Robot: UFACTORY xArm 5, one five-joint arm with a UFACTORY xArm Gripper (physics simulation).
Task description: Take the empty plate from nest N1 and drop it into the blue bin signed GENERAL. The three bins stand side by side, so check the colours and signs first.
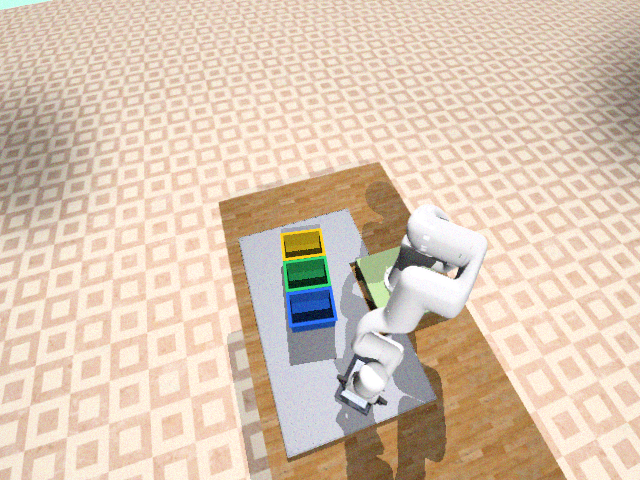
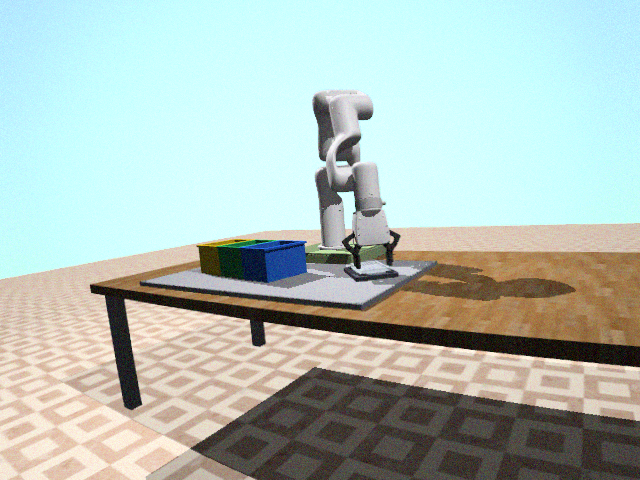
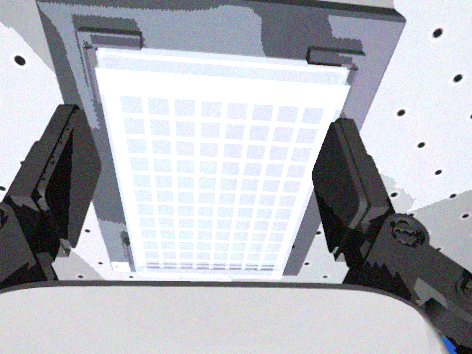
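Seen in the pictures: gripper, fingertip midpoint: [image 2: 374,267] [image 3: 210,141]; arm's base, origin of the base link: [image 2: 334,247].
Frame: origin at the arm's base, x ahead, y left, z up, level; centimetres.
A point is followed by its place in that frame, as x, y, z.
Observation:
A clear plate with a grid of square wells [image 3: 215,165] {35.5, 24.2, -1.3} [image 2: 373,268] {39.2, 25.7, -0.7} lies flat in a dark grey nest [image 3: 295,32] {41.4, 24.9, -2.2} [image 2: 364,276] {42.6, 24.0, -2.2}. My gripper [image 3: 210,141] {36.8, 25.3, -0.8} [image 2: 373,265] {36.8, 25.3, -0.8} [image 1: 361,391] {36.8, 25.3, -0.8} is open and points down over the plate. One finger stands off each long side, with a gap at the left finger; contact at the right one is hard to tell. The blue bin [image 1: 312,326] {39.1, -1.3, 1.4} [image 2: 286,262] {38.7, -1.2, 1.2} [image 3: 451,346] {32.3, 1.4, 0.8} stands at the near end of the row, beside the green bin. Bin signs and the nest's label cannot be read.
The green bin [image 1: 307,285] {32.2, -17.8, -2.8} [image 2: 231,261] {39.5, -20.4, 1.9} is in the middle of the row and the yellow bin [image 1: 302,256] {29.5, -25.8, 6.6} [image 2: 209,259] {34.5, -32.9, 1.8} at the far end. Bins and nest stand on a grey perforated board [image 1: 268,403] [image 2: 258,290]. The arm's base stands on a green block [image 1: 372,268] {6.3, -9.7, 0.0} beside the board.

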